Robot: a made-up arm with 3 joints. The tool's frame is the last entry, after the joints.
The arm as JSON. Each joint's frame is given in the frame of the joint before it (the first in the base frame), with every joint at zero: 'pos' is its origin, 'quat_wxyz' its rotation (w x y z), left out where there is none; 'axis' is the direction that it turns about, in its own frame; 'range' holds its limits. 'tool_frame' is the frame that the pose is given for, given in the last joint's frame.
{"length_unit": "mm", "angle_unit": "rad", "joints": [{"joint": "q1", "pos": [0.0, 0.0, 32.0], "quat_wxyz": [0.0, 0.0, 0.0, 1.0], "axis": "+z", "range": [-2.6, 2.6]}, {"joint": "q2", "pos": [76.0, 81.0, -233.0], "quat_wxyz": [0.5, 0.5, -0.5, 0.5], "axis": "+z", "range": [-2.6, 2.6]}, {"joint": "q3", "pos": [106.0, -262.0, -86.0], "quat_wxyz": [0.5, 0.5, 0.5, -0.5], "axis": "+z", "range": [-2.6, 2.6]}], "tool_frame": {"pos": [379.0, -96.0, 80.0], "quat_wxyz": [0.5, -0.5, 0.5, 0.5]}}
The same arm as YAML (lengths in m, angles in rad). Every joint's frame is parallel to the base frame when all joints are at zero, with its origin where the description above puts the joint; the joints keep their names.
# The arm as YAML. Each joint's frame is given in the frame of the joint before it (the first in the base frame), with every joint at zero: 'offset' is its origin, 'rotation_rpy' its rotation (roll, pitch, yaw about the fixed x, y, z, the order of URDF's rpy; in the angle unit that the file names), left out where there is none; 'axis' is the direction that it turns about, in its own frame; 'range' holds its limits. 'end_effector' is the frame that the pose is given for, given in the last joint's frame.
length_unit: m
angle_unit: rad
chain:
  - id: q1
    offset: [0.0, 0.0, 0.032]
    axis: [0.0, 0.0, 1.0]
    range: [-2.6, 2.6]
  - id: q2
    offset: [-0.076, -0.081, -0.233]
    axis: [0.0, 1.0, 0.0]
    range: [-2.6, 2.6]
  - id: q3
    offset: [-0.262, -0.086, 0.106]
    axis: [-1.0, 0.0, 0.0]
    range: [-2.6, 2.6]
end_effector:
  offset: [-0.08, -0.379, -0.096]

